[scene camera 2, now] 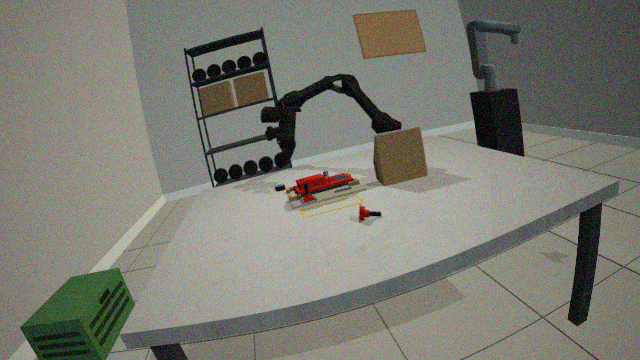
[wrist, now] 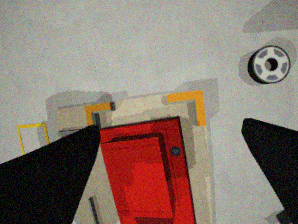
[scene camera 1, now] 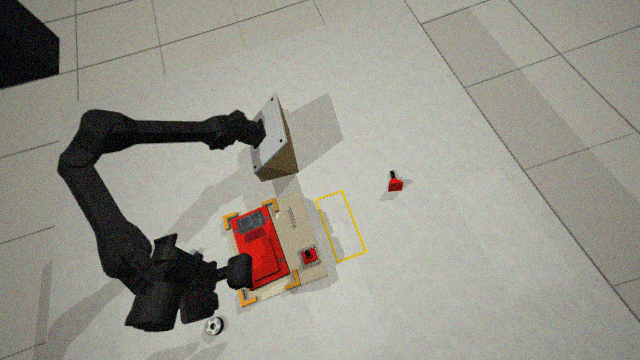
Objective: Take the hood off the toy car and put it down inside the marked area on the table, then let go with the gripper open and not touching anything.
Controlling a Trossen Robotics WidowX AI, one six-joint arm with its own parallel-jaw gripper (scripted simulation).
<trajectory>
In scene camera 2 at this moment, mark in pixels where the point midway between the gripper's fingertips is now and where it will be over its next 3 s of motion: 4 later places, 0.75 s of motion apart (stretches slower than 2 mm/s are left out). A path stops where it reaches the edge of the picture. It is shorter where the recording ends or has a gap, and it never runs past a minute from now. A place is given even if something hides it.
My gripper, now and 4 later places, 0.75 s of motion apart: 285,163; 307,164; 307,168; 308,173; 309,177
</trajectory>
